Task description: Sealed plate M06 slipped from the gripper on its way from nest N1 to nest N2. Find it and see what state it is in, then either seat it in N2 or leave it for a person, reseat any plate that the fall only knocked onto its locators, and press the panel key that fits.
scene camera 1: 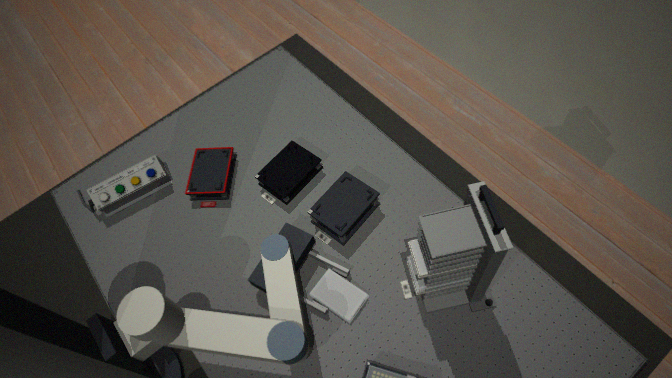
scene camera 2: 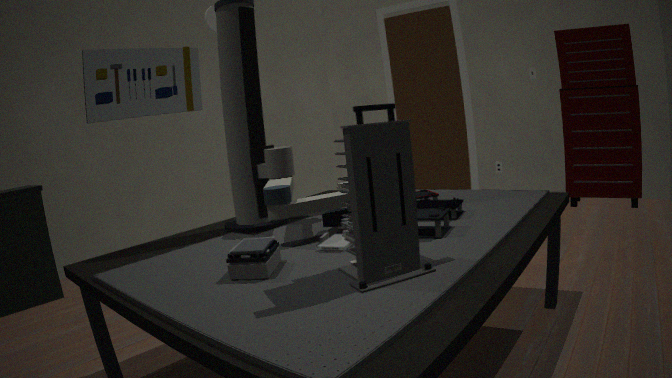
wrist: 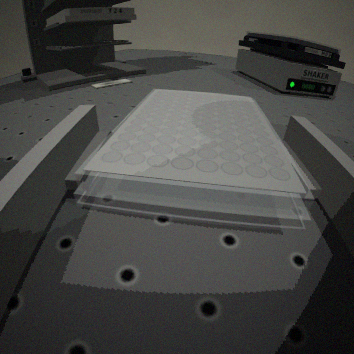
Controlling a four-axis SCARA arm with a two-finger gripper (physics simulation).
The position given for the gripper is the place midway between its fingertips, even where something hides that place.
In view: the gripper [scene camera 1: 337, 292] and a shaker [wrist: 287, 70].
